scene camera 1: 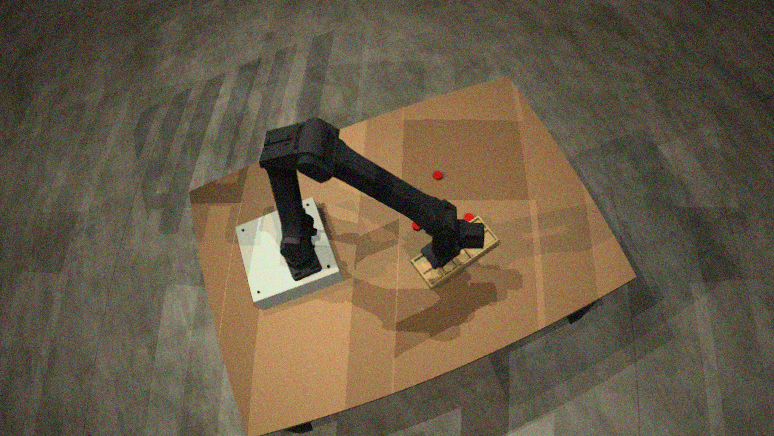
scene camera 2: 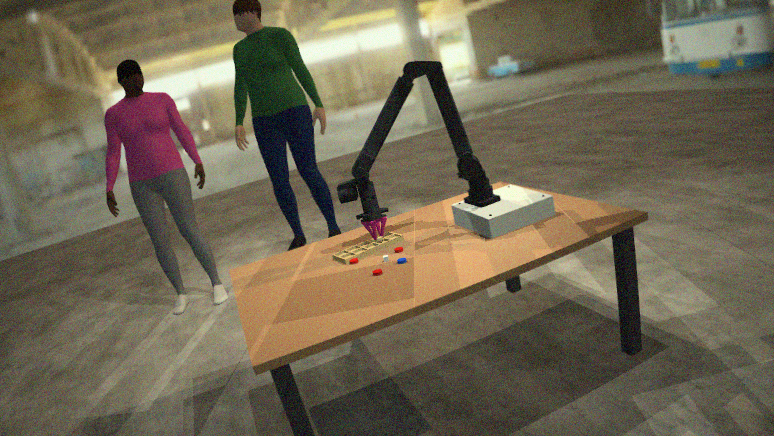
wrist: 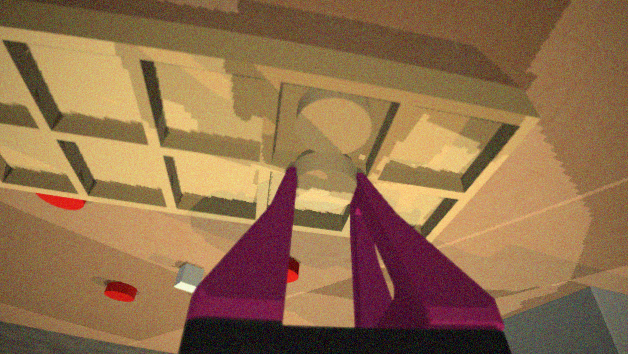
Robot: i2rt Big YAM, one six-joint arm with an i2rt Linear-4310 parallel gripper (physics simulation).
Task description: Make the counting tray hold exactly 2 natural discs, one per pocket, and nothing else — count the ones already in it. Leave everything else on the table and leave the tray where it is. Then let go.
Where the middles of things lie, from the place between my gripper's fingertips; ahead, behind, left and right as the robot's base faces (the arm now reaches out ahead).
Labels:
Right now the counting tray (scene camera 1: 432, 277) is 50 mm ahead of my hand, 10 mm to the left of it and 10 mm below it.

